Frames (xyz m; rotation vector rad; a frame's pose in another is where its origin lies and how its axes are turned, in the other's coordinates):
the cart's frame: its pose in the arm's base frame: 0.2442 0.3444 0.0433 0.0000 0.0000 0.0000
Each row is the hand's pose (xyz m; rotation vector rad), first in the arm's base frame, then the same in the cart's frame.
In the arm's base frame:
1: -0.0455 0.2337 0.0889 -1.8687 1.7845 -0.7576
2: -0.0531 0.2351 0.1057 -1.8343 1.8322 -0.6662
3: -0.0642 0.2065 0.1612 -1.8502 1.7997 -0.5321
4: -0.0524 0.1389 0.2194 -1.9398 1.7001 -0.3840
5: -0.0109 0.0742 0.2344 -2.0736 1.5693 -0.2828
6: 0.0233 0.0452 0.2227 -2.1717 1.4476 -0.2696
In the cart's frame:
1: -0.2897 -0.1107 0.0456 -1.8687 1.7845 -0.7576
2: -0.2973 -0.1093 0.0624 -1.8343 1.8322 -0.6662
3: -0.3084 -0.1379 0.1179 -1.8502 1.7997 -0.5321
4: -0.2966 -0.2055 0.1761 -1.9398 1.7001 -0.3840
5: -0.2551 -0.2702 0.1911 -2.0736 1.5693 -0.2828
6: -0.2209 -0.2992 0.1794 -2.1717 1.4476 -0.2696

